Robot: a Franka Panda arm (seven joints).
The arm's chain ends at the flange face. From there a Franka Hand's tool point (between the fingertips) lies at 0.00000 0.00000 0.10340 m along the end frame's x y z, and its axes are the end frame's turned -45 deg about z.
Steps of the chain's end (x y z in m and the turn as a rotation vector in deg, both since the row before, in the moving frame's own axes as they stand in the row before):
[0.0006, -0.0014, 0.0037, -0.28, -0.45, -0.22]
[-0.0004, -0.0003, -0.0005, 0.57, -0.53, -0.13]
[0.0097, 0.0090, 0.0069, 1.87, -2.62, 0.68]
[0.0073, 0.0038, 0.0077, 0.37, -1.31, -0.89]
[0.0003, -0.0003, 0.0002, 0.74, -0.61, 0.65]
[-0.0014, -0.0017, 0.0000, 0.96, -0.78, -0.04]
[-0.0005, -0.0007, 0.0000, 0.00, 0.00, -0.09]
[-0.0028, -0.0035, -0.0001, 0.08, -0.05, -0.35]
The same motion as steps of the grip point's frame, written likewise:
[0.0005, -0.0008, 0.0037, 0.12, -0.52, -0.22]
[0.0000, -0.0019, -0.0005, 0.78, 0.03, -0.13]
[-0.0004, 0.0075, 0.0067, 3.17, -0.53, 0.68]
[0.0013, 0.0057, 0.0077, 1.19, -0.66, -0.89]
[0.0006, -0.0017, 0.0002, 0.95, 0.09, 0.65]
[0.0004, -0.0044, 0.0000, 1.23, 0.13, -0.04]
[0.0001, -0.0008, 0.0000, 0.00, 0.00, -0.09]
[0.0005, -0.0046, -0.0001, 0.09, 0.02, -0.35]

